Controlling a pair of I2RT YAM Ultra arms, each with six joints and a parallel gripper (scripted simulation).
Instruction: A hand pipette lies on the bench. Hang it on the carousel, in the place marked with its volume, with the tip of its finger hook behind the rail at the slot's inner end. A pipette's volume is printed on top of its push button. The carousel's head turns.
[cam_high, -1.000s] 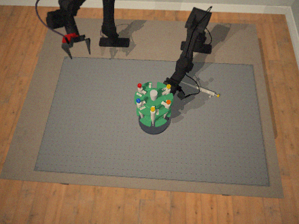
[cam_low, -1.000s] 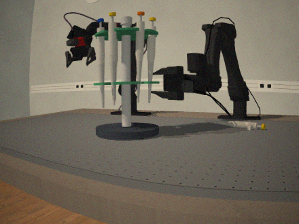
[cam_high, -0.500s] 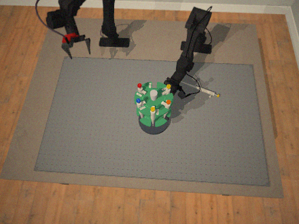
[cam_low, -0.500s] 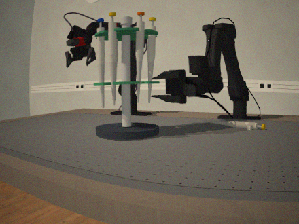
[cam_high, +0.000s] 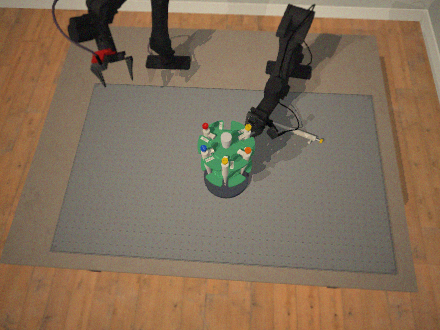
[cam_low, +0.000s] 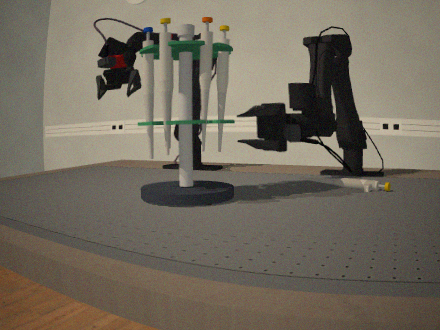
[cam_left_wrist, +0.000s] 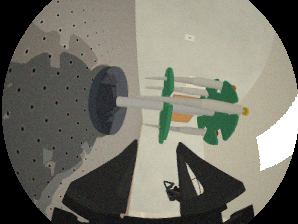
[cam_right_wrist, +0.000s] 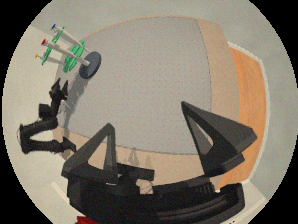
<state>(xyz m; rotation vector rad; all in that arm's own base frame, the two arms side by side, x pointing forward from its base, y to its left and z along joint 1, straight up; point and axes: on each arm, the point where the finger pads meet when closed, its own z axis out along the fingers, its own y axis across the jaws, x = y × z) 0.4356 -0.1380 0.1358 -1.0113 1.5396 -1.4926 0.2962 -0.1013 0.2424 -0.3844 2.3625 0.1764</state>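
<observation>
Right now the pipette is 200 mm to the left of my left hand, 110 mm below it and 90 mm behind it.
</observation>
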